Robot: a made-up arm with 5 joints. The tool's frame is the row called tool. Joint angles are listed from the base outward. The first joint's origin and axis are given. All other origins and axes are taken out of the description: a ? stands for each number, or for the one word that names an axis. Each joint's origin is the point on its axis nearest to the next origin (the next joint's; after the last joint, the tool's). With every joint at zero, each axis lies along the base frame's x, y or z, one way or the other. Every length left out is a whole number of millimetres.
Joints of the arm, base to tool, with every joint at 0 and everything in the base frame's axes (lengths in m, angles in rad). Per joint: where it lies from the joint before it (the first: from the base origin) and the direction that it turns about. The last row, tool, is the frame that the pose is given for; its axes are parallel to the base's.
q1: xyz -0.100 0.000 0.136 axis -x
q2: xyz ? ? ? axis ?
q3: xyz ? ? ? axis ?
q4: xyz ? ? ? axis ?
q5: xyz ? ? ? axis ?
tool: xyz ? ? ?
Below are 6 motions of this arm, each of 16 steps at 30 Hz.
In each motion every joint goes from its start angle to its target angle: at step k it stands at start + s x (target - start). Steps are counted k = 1, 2, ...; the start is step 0. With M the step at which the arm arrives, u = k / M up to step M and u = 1 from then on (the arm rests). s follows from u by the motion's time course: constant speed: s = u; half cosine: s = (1 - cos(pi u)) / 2; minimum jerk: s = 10 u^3 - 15 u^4 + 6 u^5.
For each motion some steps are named. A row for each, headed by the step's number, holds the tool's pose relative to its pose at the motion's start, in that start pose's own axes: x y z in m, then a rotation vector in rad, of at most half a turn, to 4 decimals.
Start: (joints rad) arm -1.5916 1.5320 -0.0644 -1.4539 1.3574
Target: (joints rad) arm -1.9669 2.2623 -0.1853 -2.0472 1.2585
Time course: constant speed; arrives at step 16
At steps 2, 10, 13, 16:
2: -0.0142 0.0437 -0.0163 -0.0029 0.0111 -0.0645
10: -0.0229 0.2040 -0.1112 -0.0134 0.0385 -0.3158
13: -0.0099 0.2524 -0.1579 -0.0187 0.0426 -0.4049
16: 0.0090 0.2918 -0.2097 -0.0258 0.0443 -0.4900

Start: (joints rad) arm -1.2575 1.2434 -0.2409 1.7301 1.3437
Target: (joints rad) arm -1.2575 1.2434 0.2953 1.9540 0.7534
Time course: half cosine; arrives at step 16
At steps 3, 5, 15, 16:
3: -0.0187 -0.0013 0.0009 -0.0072 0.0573 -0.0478
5: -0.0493 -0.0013 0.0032 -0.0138 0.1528 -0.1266
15: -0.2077 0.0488 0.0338 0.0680 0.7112 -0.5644
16: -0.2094 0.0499 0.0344 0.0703 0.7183 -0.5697

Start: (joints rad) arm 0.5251 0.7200 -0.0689 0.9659 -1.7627
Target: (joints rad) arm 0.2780 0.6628 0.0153 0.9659 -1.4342
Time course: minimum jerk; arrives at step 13
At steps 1, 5, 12, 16:
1: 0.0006 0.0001 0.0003 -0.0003 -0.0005 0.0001
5: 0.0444 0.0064 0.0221 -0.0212 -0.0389 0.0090
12: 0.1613 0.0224 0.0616 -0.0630 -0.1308 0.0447
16: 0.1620 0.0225 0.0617 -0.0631 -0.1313 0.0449

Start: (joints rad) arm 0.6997 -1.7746 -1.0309 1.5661 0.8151
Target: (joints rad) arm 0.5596 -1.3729 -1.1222 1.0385 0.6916
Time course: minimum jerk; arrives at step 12
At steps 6, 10, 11, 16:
6: -0.1098 -0.0046 -0.0703 0.1450 0.2277 0.0782
10: -0.2297 0.0157 -0.1237 0.3178 0.4343 0.1402
11: -0.2380 0.0180 -0.1266 0.3304 0.4474 0.1439
16: -0.2394 0.0183 -0.1271 0.3325 0.4496 0.1445

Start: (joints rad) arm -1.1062 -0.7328 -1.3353 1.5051 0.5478
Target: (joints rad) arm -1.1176 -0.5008 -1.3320 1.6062 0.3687
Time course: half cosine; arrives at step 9
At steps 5, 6, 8, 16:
5: -0.0887 -0.0137 -0.0387 -0.0314 0.2384 -0.0810
6: -0.1140 -0.0166 -0.0468 -0.0399 0.3047 -0.1034
8: -0.1483 -0.0200 -0.0558 -0.0513 0.3942 -0.1335
16: -0.1530 -0.0205 -0.0568 -0.0529 0.4065 -0.1376

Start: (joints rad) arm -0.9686 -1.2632 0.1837 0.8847 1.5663
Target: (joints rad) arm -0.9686 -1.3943 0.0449 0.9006 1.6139
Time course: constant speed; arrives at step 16
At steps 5, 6, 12, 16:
5: 0.0040 0.0148 -0.0270 0.0356 0.0176 0.0293
6: 0.0048 0.0179 -0.0323 0.0428 0.0210 0.0353
12: 0.0095 0.0377 -0.0642 0.0866 0.0398 0.0716
16: 0.0126 0.0520 -0.0852 0.1163 0.0511 0.0963

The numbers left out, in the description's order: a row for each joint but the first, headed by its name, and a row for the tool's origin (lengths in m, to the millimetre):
q2: xyz 0.000 -0.293 0.015, axis -z
q3: xyz -0.116 -0.491 0.000, axis -y
q4: xyz -0.102 0.000 0.012, axis -z
q5: xyz 0.052 -0.210 0.000, axis -y
tool: xyz -0.004 0.000 -0.066

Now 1 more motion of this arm.
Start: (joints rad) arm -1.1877 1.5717 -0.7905 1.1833 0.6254
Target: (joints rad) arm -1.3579 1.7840 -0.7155 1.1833 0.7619
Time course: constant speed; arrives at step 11
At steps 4, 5, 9, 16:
4: -0.0449 -0.0173 -0.0036 -0.0441 0.0119 -0.0377
5: -0.0563 -0.0217 -0.0034 -0.0561 0.0142 -0.0472
9: -0.1020 -0.0398 0.0020 -0.1078 0.0202 -0.0851
16: -0.1248 -0.0487 0.0074 -0.1359 0.0213 -0.1038

